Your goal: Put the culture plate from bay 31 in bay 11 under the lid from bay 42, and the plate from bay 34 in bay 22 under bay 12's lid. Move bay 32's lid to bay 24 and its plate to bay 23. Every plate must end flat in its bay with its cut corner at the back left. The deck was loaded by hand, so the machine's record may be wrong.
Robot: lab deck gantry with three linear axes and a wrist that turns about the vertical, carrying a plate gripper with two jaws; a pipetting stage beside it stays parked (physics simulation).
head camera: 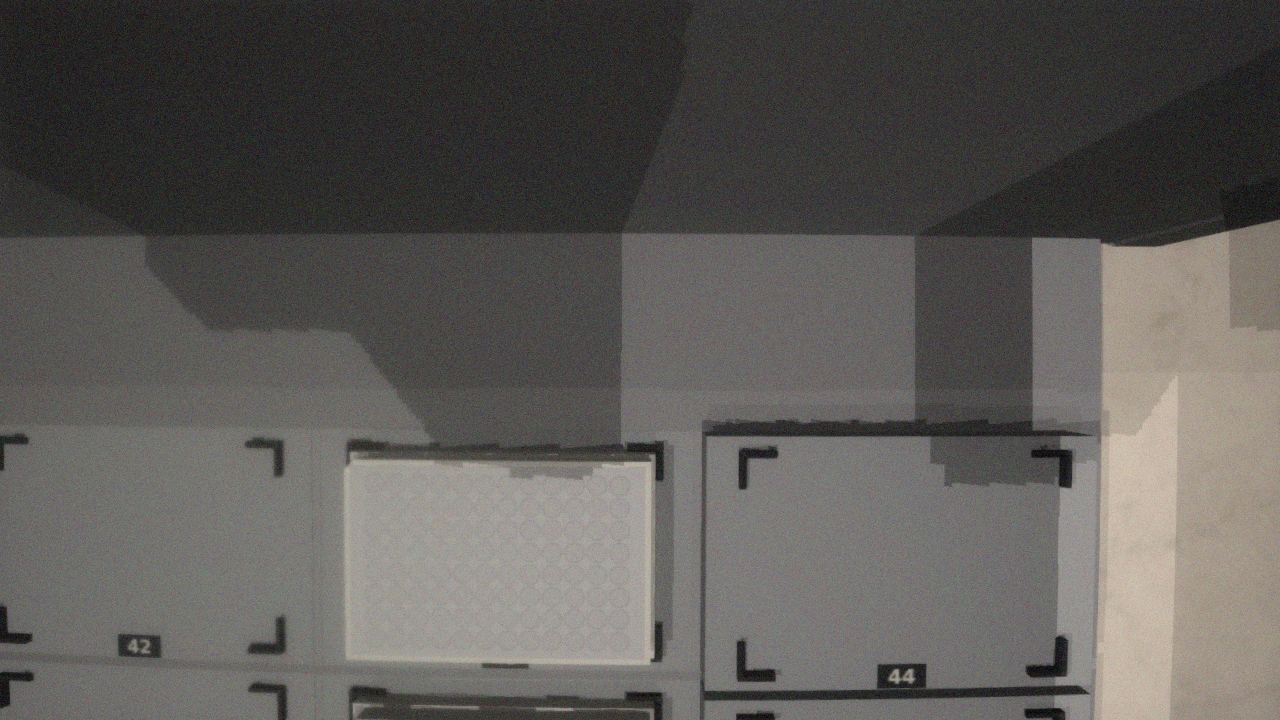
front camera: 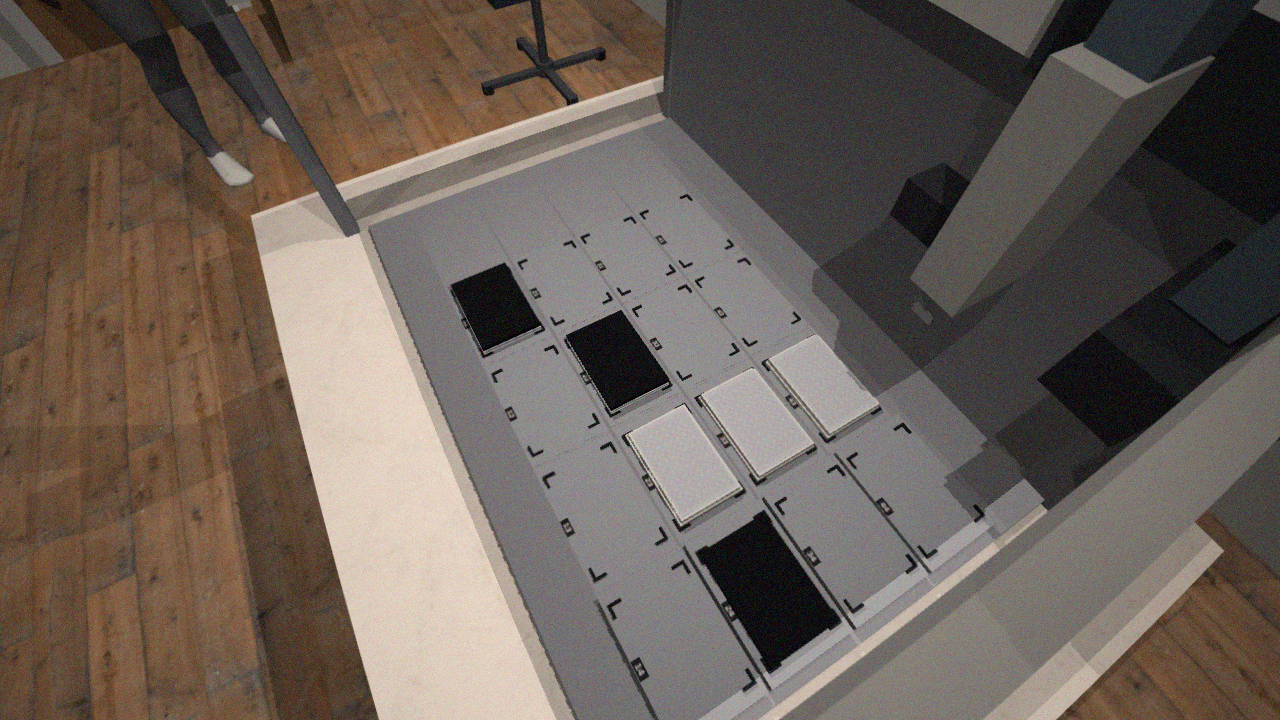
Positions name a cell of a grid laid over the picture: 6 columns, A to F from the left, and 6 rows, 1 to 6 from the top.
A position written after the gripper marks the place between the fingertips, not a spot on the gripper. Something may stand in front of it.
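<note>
The scene shows the gripper (front camera: E4), with a black lid (front camera: C4), a black lid (front camera: D6) and a black lid (front camera: C3). There is a bay 22 (front camera: C4), a bay 24 (front camera: D6), a bay 11 (front camera: C3), a bay 13 (front camera: C5) and a bay 21 (front camera: C3). A bay 44 (head camera: E5) is there too, and the front camera view also shows the bay 44 (front camera: E5).
</note>
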